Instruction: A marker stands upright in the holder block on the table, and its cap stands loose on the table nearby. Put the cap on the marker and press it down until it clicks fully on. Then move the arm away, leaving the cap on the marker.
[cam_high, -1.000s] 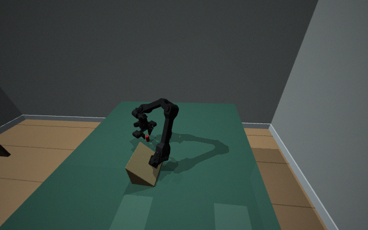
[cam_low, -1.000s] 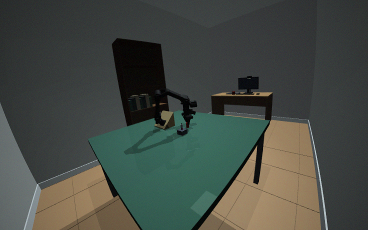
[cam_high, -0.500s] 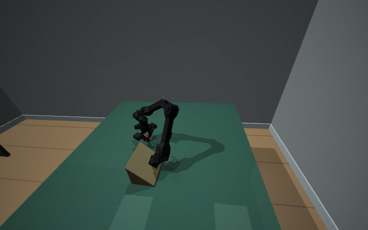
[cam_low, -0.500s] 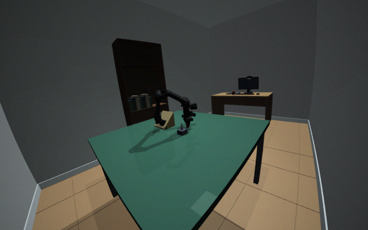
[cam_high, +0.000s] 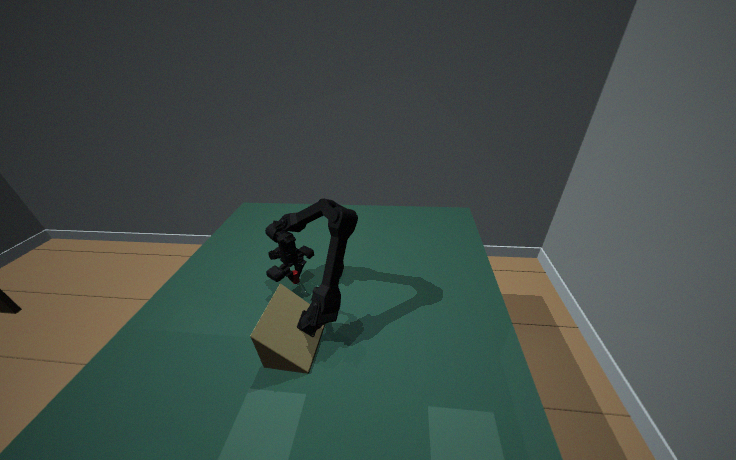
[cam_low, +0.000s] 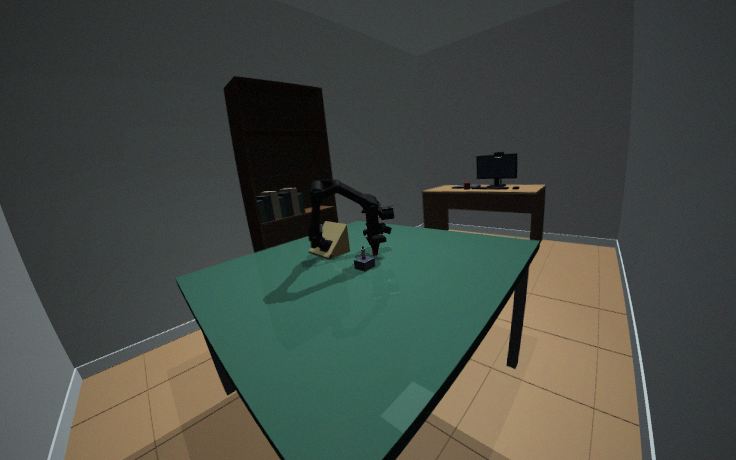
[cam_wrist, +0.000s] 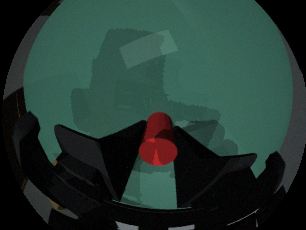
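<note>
My gripper tip is now 70 mm short of the dark holder block, 140 mm to the left of it and 10 mm below it. Round my gripper tip: red cap (10 mm above).
</note>
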